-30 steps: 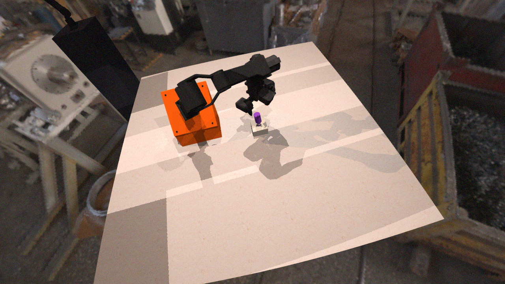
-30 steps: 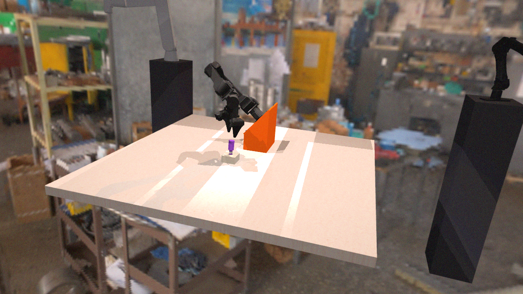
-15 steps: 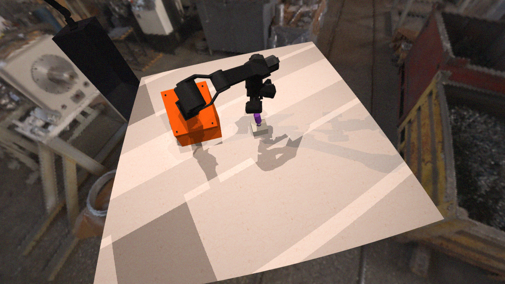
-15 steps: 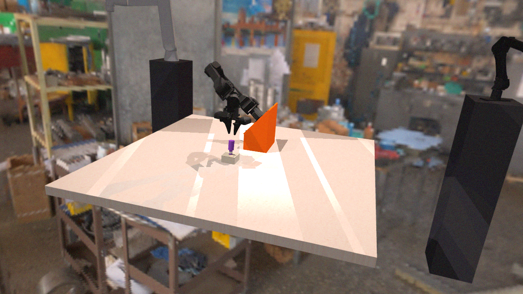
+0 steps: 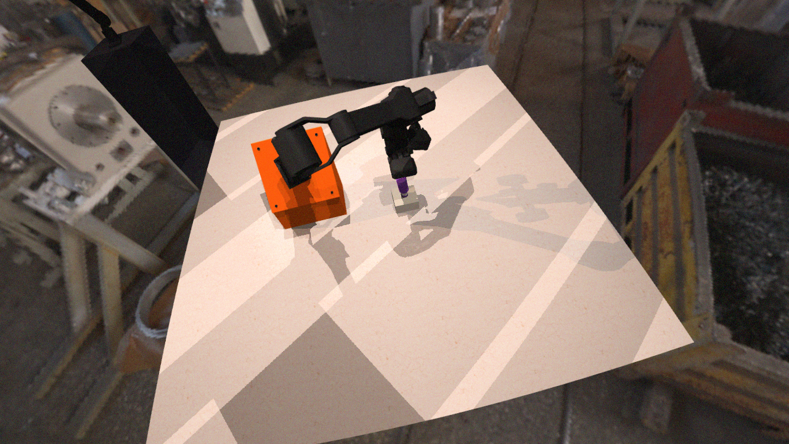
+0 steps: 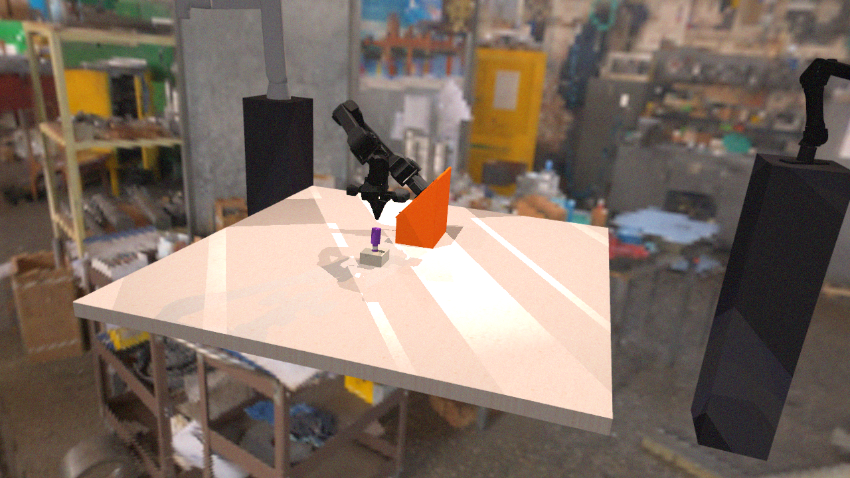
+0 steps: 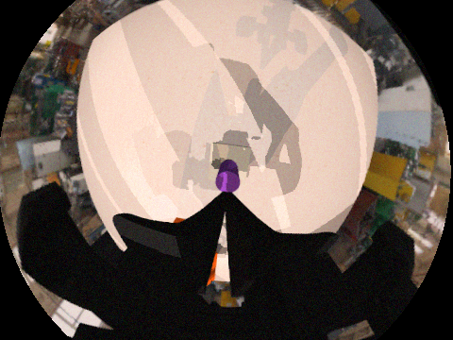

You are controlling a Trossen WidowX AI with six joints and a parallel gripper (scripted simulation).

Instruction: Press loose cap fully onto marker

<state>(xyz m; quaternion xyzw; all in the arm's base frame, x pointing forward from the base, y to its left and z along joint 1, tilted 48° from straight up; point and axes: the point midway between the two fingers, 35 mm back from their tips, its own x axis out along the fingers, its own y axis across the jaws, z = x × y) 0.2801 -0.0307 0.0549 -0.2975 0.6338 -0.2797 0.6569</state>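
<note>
Right now my gripper tip is 50 mm above the purple cap. From my gripper tip the other things lie so: grey holder block: 120 mm below.
</note>
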